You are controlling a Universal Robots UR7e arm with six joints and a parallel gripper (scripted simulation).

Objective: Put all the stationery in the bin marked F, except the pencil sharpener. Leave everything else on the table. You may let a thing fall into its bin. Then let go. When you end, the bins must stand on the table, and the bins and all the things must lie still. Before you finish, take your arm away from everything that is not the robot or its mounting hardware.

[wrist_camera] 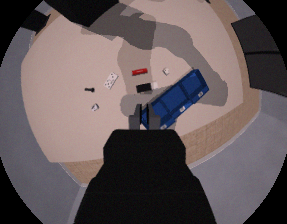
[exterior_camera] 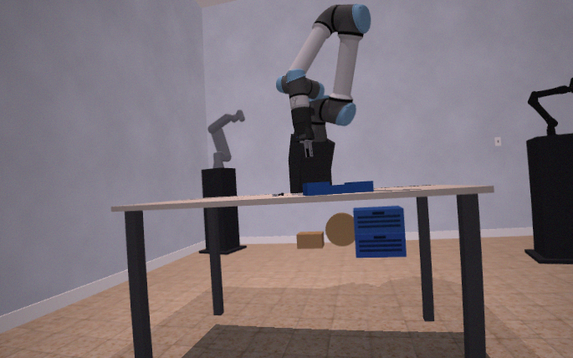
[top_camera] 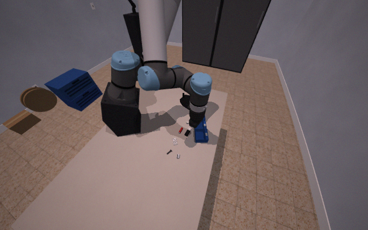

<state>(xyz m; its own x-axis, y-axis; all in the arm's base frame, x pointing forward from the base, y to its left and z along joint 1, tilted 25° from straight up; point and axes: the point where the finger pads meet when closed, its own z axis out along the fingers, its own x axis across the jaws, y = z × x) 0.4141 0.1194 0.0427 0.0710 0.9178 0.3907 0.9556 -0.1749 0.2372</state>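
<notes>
The blue bin lies 10 mm ahead of my hand, 110 mm to the left of it and 140 mm below it. Round my hand: white patterned block (70 mm behind, 90 mm to the right, 160 mm below); then black block (40 mm behind, 30 mm to the left, 160 mm below); then red item (90 mm behind, 160 mm below).
</notes>
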